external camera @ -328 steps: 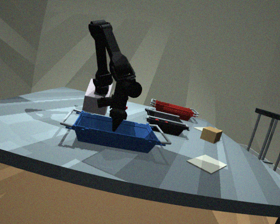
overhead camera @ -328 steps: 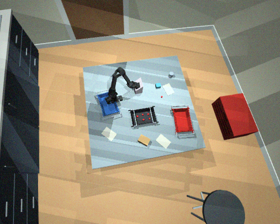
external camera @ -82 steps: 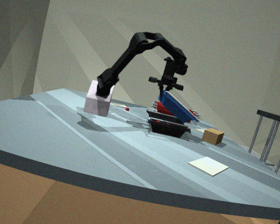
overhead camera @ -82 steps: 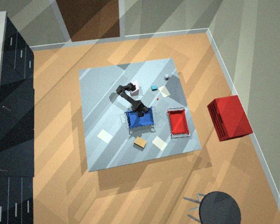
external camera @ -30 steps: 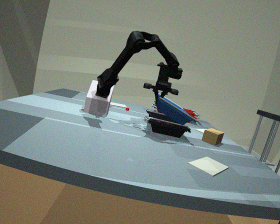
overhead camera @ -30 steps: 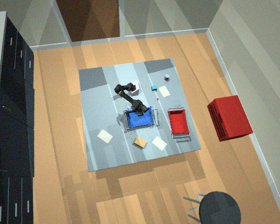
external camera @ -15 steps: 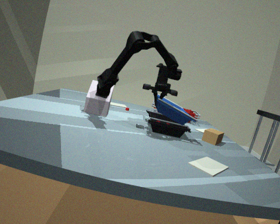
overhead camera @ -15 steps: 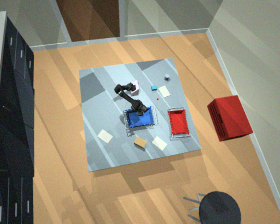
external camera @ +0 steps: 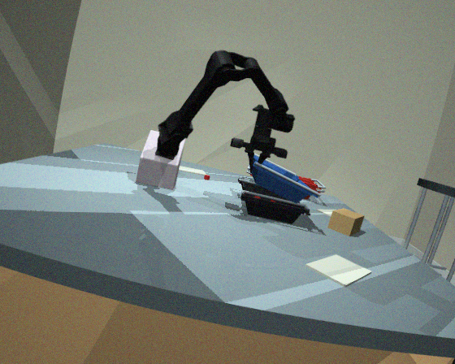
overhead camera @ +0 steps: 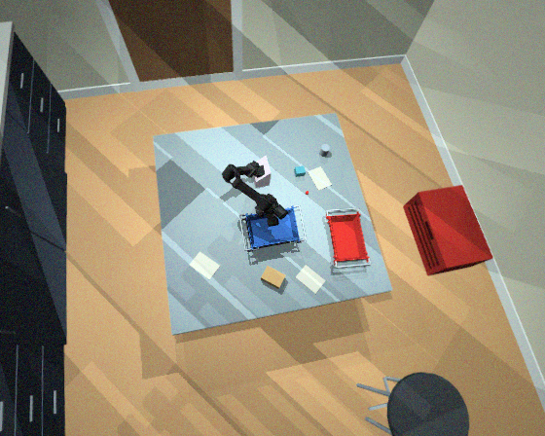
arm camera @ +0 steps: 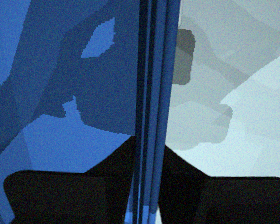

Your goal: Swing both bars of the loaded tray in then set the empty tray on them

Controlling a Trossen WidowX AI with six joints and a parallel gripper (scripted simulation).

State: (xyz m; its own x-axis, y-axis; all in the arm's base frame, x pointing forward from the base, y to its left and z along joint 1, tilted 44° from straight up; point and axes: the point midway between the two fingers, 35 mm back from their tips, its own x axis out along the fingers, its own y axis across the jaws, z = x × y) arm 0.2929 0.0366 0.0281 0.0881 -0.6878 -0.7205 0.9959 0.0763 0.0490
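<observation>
Now: the blue tray 8 cm ahead of my gripper tip and 1 cm above it. The rest, counted from my gripper tip: red cube: 28 cm to the left, 16 cm behind, 10 cm below; cyan block: 31 cm behind, 26 cm to the left, 9 cm below; brown box: 35 cm ahead, 8 cm below, 4 cm to the right.
</observation>
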